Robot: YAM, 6 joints.
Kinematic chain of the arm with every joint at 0, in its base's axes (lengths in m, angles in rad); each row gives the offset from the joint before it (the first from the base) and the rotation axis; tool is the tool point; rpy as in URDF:
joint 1: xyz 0 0 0.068 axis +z
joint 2: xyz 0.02 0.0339 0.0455 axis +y
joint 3: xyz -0.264 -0.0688 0 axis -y
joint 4: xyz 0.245 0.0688 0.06 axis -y
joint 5: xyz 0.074 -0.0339 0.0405 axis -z
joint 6: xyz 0.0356 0 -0.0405 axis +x
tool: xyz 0 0 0 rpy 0 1.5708 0
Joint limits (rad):
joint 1: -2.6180..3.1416
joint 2: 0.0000..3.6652
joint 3: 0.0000..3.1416
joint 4: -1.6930..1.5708
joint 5: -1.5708..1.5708
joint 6: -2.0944..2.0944
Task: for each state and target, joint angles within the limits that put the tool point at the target. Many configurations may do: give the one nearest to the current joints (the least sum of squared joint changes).
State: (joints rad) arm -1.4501 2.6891 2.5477 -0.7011 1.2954 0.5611
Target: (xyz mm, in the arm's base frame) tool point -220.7 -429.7 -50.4
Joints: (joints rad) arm -1.9741 2.9351 2.1293 -0.8793 1.3034 0.5611
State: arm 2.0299 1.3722 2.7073 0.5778 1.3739 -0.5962
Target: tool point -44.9 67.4 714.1
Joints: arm 2.5601 1.5836 2.6985 0.4873 1.0961 -0.5962
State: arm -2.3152 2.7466 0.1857 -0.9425 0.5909 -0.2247
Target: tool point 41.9 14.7 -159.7
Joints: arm -2.6180 3.5798 0.8910 -0.4523 -0.2330 -0.2247
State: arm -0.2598 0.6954 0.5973 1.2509 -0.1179 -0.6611
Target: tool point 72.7 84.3 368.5
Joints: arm 0.7283 0.6234 0.4160 1.2616 -0.4203 -0.6611
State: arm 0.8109 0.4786 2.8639 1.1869 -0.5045 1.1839
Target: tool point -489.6 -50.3 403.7
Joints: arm 0.1400 0.5995 2.7946 1.1632 -0.5470 1.1839
